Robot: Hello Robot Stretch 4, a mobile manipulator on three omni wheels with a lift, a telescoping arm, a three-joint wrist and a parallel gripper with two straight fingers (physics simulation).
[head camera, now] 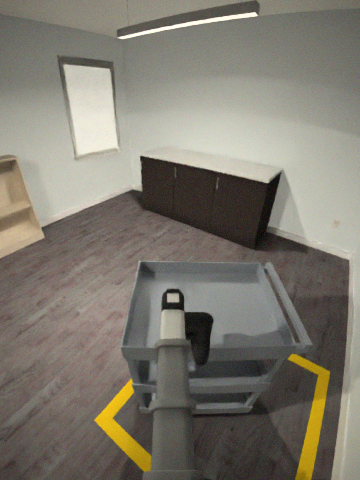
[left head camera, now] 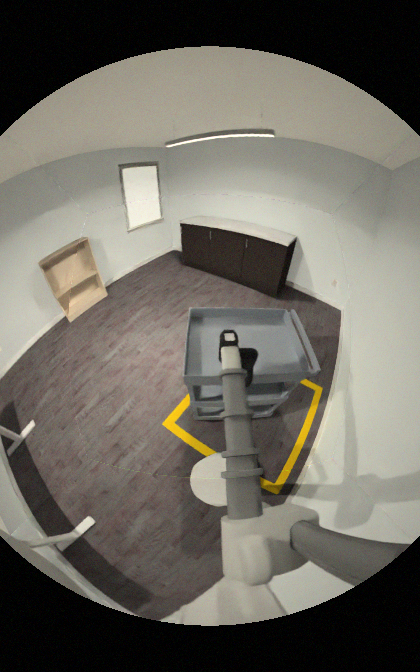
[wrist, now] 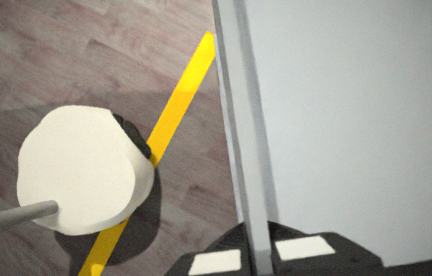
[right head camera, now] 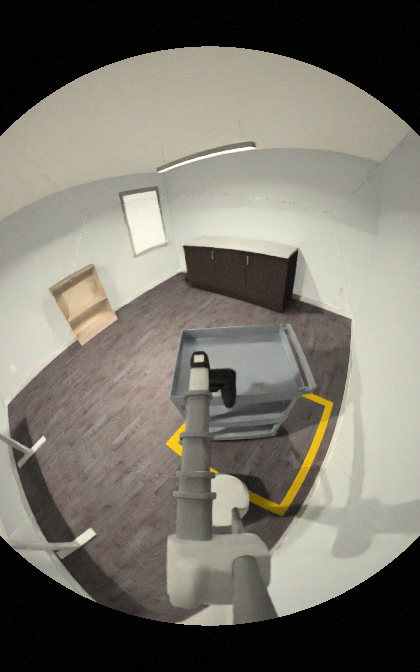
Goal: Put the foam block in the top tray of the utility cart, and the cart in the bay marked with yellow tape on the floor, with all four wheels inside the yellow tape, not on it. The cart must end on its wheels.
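Note:
The grey-blue utility cart (head camera: 270, 353) (left head camera: 200, 379) (right head camera: 265, 398) (wrist: 247, 125) stands upright at the far part of the bay outlined by yellow tape (head camera: 314, 425) (left head camera: 303, 435) (right head camera: 314, 445) (wrist: 177, 107). Its body hides the far tape line, and its wheels cannot be made out, so I cannot tell which are inside. My gripper (head camera: 201, 356) (left head camera: 249, 380) (right head camera: 230, 401) (wrist: 254, 240) is shut on the near rim of the cart's top tray, one finger on each side. The foam block does not show in the views; the arm and gripper cover part of the tray.
My white round base (left head camera: 210, 480) (right head camera: 230, 500) (wrist: 75, 165) overlaps the near tape line. A dark cabinet (head camera: 195, 195) (left head camera: 225, 252) (right head camera: 225, 272) stands behind the cart. A wooden shelf unit (left head camera: 97, 272) (right head camera: 106, 300) is at the left wall. A wall runs close along the bay's right side.

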